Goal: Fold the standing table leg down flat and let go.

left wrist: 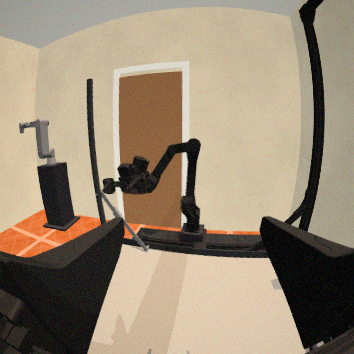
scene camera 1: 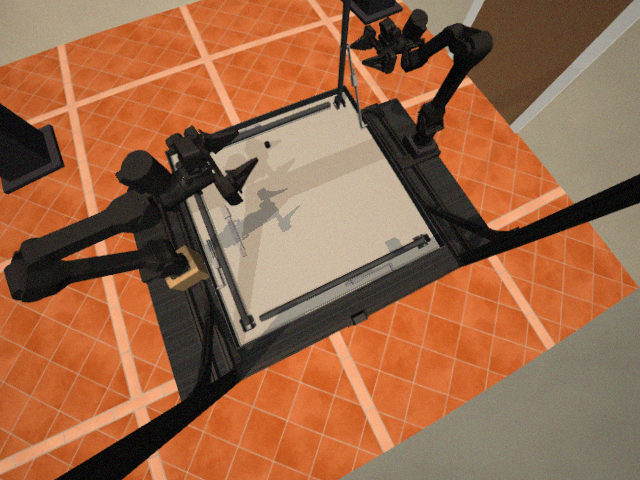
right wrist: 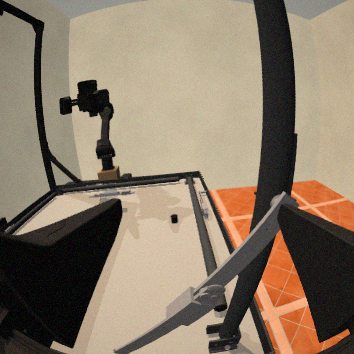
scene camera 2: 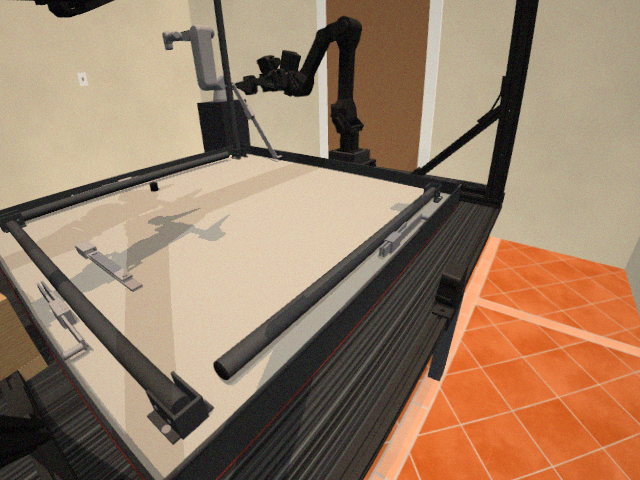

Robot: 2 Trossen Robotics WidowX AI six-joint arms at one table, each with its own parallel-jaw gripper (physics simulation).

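Seen in the pictures: left gripper, fingertip midpoint: [left wrist: 194,225] [scene camera 1: 247,145] [right wrist: 75,98]; right gripper, fingertip midpoint: [left wrist: 112,191] [scene camera 1: 355,54] [right wrist: 203,210] [scene camera 2: 243,83]; left arm's base at its link origin: [scene camera 1: 177,266] [right wrist: 107,168]; right arm's base at its link origin: [left wrist: 192,228] [scene camera 1: 422,140] [scene camera 2: 349,150].
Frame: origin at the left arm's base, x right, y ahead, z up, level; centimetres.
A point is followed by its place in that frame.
Note:
The dark table leg [scene camera 1: 343,51] @(z 16.9, x -27.8, y 82.9 cm) [scene camera 2: 224,56] @(z 26.0, x -28.4, y 82.8 cm) [left wrist: 92,125] @(z 40.7, x -28.7, y 83.2 cm) [right wrist: 276,100] @(z 23.6, x -28.2, y 84.2 cm) stands upright at the back corner of the upturned table [scene camera 1: 330,206] @(z -6.9, x 8.2, y 53.5 cm) [scene camera 2: 289,232] @(z -7.2, x 16.8, y 42.8 cm). Its grey brace [scene camera 1: 354,77] @(z 10.3, x -22.1, y 84.4 cm) [scene camera 2: 249,111] @(z 9.3, x -21.7, y 84.0 cm) [right wrist: 240,257] @(z 14.1, x -25.9, y 85.1 cm) slants from the leg to the table edge. My right gripper [scene camera 1: 358,53] @(z 17.9, x -23.4, y 84.6 cm) [scene camera 2: 237,85] @(z 17.9, x -23.4, y 84.6 cm) [right wrist: 203,210] @(z 17.9, x -23.4, y 84.6 cm) is open and empty beside the leg, near the brace's upper end. In the right wrist view, leg and brace show towards the right-hand finger; whether they touch it is unclear. My left gripper [scene camera 1: 247,146] @(z 32.6, x 0.0, y 35.0 cm) is open and empty above the table's left side.
Three folded legs [scene camera 1: 222,253] @(z -4.8, x 2.4, y 12.9 cm) [scene camera 1: 336,281] @(z -4.9, x 31.7, y 39.0 cm) [scene camera 1: 294,118] @(z -3.6, x -30.1, y 62.9 cm) lie along the table edges. A small black cylinder [scene camera 1: 267,144] @(z -4.0, x -25.7, y 47.7 cm) [scene camera 2: 154,186] @(z -4.6, x -25.6, y 47.4 cm) [right wrist: 174,218] @(z -4.5, x -26.5, y 48.7 cm) is on the panel. A wooden block [scene camera 1: 188,273] @(z 0.0, x 4.0, y 1.9 cm) [right wrist: 108,173] @(z -1.4, x -1.0, y 5.0 cm) is at the left arm's base. A black upright [scene camera 2: 509,103] @(z 13.7, x 50.6, y 80.0 cm) [left wrist: 317,125] @(z 43.4, x 50.0, y 80.4 cm) rises at one side.

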